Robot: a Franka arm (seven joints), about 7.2 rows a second.
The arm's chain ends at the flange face. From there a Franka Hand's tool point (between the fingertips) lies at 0.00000 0.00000 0.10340 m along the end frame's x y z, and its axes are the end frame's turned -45 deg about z.
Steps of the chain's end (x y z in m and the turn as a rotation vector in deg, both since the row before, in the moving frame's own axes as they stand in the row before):
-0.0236 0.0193 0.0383 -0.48 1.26 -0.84
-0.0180 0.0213 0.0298 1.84 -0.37 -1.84
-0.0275 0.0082 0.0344 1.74 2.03 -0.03
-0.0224 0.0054 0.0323 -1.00 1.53 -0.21
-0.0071 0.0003 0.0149 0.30 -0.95 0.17
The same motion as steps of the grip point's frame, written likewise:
-0.0293 -0.0008 0.0383 -1.23 0.55 -0.84
-0.0260 -0.0005 0.0297 1.56 1.04 -1.84
-0.0204 -0.0133 0.0343 -0.21 2.67 -0.03
-0.0190 -0.0088 0.0322 -1.79 0.37 -0.21
-0.0061 -0.0064 0.0149 0.88 -0.46 0.17

